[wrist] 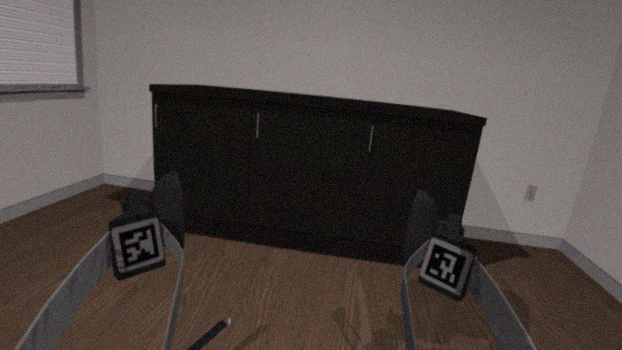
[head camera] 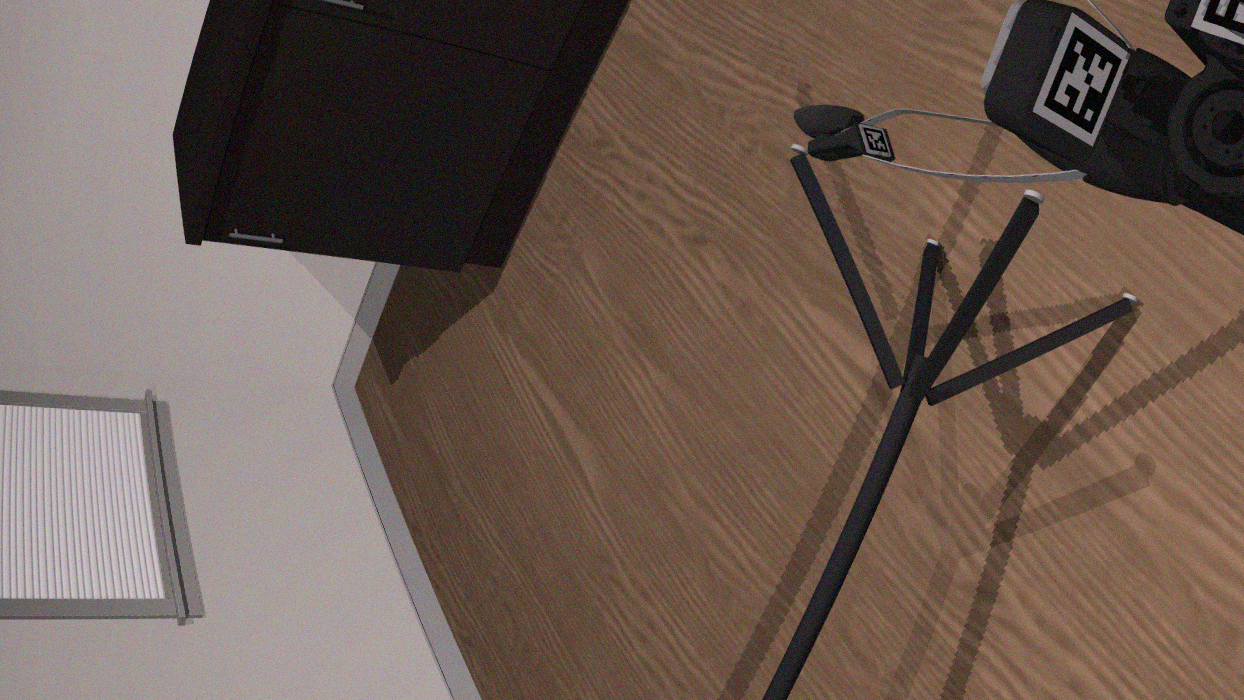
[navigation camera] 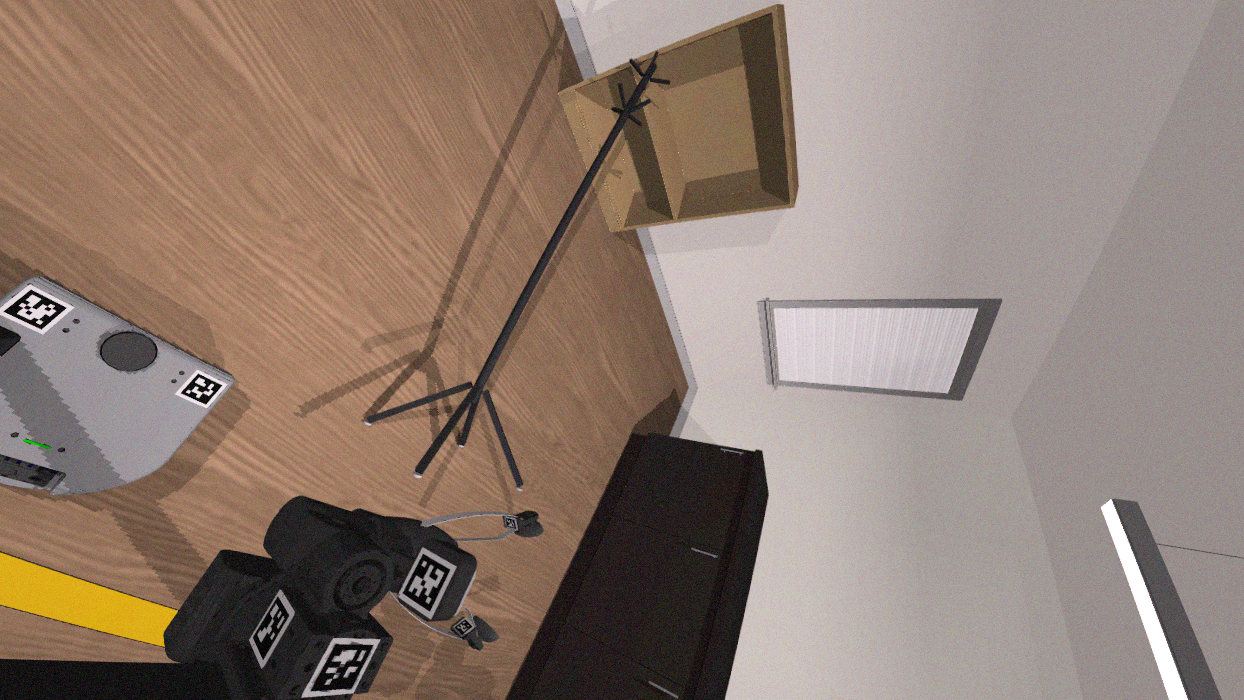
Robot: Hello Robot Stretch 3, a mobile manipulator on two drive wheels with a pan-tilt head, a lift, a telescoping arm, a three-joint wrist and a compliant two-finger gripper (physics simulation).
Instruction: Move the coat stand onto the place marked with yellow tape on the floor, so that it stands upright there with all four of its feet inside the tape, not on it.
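Note:
The black coat stand is strongly tilted. Its legs splay toward the gripper, and some feet look raised off the floor. Its hooked top overlaps the bookcase in the navigation view; contact there cannot be told. One leg shows low in the wrist view. My gripper is open and empty, beyond the feet on the cabinet side. One fingertip appears close beside a foot in the head view. A strip of yellow tape lies on the floor, partly hidden by my wrist and arm.
A dark cabinet stands in front of the gripper. A wooden bookcase stands at the wall. My grey base is left in the navigation view. A window is in the wall.

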